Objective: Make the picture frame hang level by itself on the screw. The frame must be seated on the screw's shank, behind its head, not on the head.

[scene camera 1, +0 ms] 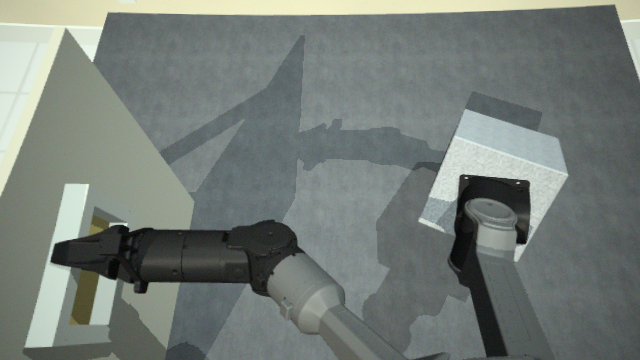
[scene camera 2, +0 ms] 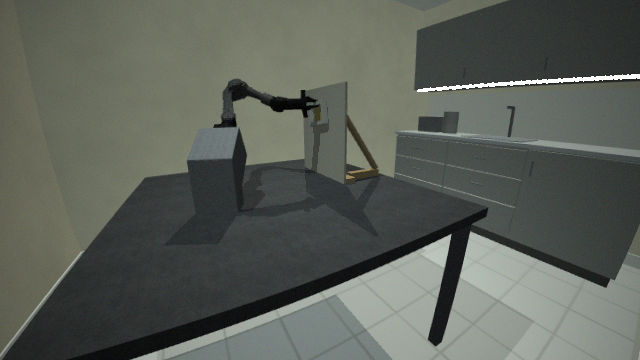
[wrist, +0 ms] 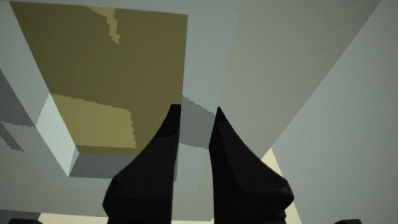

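A wall board [scene camera 1: 74, 129] is here in the scene, and the wrist view shows me the board too [wrist: 276, 62]. I can also see a picture frame [scene camera 1: 97, 301], and I find the frame again in the wrist view [wrist: 91, 91]. My own gripper [scene camera 1: 61, 255] is visible as well, and the wrist view includes it [wrist: 194, 116].
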